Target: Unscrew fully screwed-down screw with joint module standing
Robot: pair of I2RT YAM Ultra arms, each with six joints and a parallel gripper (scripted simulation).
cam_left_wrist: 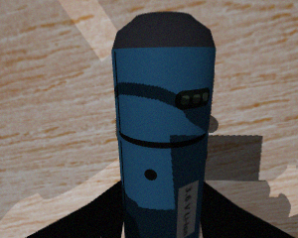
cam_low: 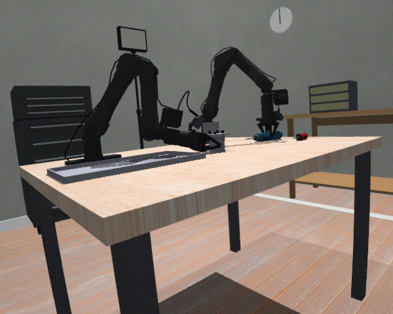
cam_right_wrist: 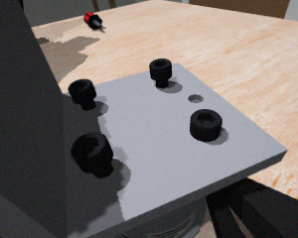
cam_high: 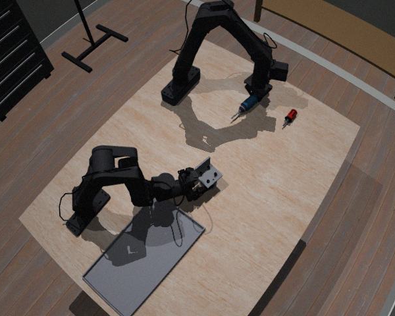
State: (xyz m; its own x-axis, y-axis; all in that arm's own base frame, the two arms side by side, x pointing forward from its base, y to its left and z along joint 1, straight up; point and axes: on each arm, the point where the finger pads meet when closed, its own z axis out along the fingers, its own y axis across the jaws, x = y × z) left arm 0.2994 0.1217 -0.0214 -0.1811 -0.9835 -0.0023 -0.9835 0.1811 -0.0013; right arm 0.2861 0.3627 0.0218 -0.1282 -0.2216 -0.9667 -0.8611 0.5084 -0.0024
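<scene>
Now: the grey bracket 50 mm above my right hand. From my right hand the other things lie so: shallow grey tray 350 mm to the right, 50 mm behind, 20 mm below; small red-handled screwdriver 410 mm to the left, 150 mm ahead, 10 mm below.
</scene>
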